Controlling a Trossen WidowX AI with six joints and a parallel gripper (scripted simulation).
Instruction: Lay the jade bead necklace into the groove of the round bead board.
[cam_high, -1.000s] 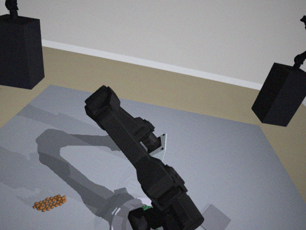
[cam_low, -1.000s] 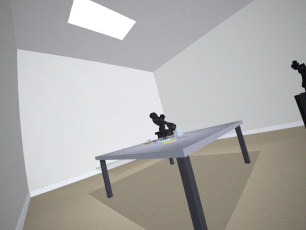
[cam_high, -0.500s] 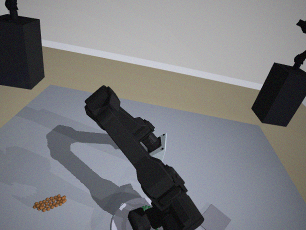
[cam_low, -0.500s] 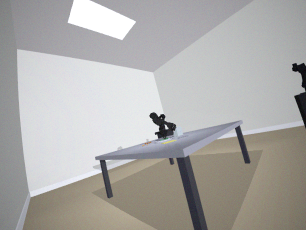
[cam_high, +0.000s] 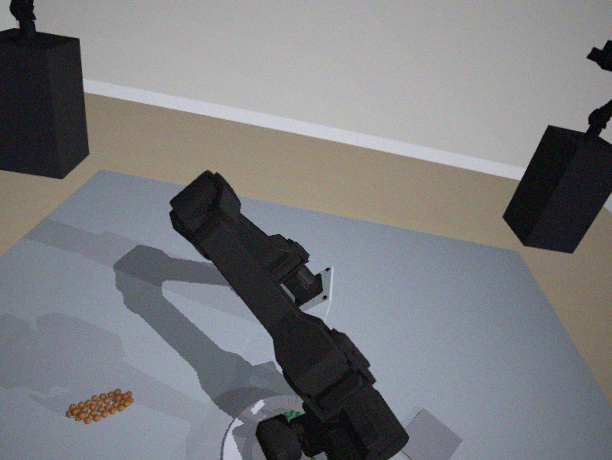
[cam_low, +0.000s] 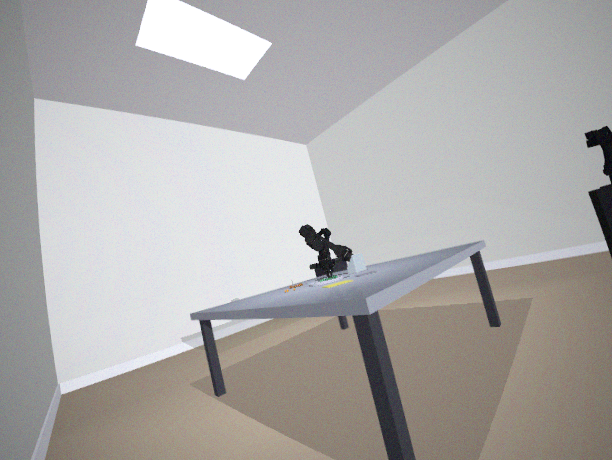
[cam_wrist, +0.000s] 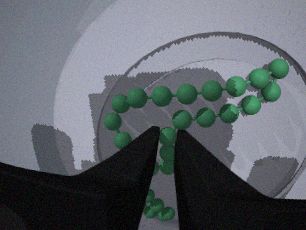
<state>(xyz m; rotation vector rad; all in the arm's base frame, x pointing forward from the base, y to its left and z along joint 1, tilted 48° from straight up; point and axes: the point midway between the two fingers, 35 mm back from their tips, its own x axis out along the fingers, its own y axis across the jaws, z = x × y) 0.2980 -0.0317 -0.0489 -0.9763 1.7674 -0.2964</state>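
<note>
The round bead board lies 3 cm to the right of my gripper tip and 1 cm below it. Also, from my gripper tip: yellow strip 20 cm ahead, 19 cm to the left, 1 cm below; flat grey square 20 cm to the left, 4 cm behind, 1 cm below.
</note>
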